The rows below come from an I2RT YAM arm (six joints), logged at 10 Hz.
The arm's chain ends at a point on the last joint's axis. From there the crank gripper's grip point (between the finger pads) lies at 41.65 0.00 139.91 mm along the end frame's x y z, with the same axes.
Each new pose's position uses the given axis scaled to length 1; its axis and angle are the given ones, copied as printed.
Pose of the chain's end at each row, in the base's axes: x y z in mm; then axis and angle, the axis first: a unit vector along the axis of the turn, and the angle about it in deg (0 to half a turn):
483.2, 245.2, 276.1, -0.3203, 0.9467, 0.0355, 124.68
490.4, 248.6, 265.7, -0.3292, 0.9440, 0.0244, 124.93
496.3, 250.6, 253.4, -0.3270, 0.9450, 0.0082, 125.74
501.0, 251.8, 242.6, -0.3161, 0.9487, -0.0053, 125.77
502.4, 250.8, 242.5, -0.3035, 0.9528, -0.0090, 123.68
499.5, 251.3, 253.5, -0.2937, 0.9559, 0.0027, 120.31
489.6, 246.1, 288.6, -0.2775, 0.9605, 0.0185, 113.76
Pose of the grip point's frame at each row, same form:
572.6, 270.8, 163.6, -0.3203, 0.9467, 0.0355, 124.68
580.2, 271.9, 153.0, -0.3292, 0.9440, 0.0244, 124.93
585.7, 269.3, 139.6, -0.3270, 0.9450, 0.0082, 125.74
591.3, 266.6, 128.9, -0.3161, 0.9487, -0.0053, 125.77
596.8, 265.2, 132.1, -0.3035, 0.9528, -0.0090, 123.68
599.2, 269.8, 148.5, -0.2937, 0.9559, 0.0027, 120.31
599.3, 270.3, 195.4, -0.2775, 0.9605, 0.0185, 113.76

